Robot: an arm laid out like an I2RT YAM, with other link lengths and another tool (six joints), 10 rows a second.
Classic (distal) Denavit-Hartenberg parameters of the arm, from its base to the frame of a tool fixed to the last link. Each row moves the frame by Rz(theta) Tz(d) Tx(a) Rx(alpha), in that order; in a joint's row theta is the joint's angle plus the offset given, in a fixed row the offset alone. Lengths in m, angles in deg.
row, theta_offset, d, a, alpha
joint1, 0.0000, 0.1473, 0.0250, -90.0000
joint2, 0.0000, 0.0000, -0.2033, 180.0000
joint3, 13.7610, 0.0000, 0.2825, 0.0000
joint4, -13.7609, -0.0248, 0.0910, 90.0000
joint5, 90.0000, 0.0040, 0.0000, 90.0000
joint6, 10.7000, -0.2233, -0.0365, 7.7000
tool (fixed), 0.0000, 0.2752, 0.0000, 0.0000
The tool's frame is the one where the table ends.
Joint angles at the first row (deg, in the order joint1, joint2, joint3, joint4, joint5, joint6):
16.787, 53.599, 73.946, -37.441, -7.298, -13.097
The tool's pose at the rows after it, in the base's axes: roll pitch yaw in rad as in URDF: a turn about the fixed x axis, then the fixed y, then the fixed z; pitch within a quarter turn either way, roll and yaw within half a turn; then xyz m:
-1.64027 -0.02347 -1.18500 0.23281 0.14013 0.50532
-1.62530 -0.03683 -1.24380 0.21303 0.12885 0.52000
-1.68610 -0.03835 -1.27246 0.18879 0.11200 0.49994
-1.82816 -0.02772 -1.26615 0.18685 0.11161 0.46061
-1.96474 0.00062 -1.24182 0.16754 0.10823 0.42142
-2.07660 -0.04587 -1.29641 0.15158 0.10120 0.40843
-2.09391 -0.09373 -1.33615 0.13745 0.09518 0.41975
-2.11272 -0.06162 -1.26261 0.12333 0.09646 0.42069
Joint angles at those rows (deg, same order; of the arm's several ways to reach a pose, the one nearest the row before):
16.787, 55.895, 83.541, -39.368, -4.935, -13.096
16.082, 53.371, 86.131, -43.584, -2.210, -13.271
13.190, 45.229, 80.279, -49.369, -3.240, -13.794
13.183, 41.240, 73.588, -54.825, -3.342, -13.800
13.184, 34.205, 66.198, -62.388, -4.908, -13.532
13.185, 32.254, 67.051, -71.434, -0.465, -14.322
13.182, 32.780, 71.957, -76.718, 3.071, -15.115
13.181, 31.739, 72.781, -79.716, -1.286, -16.253

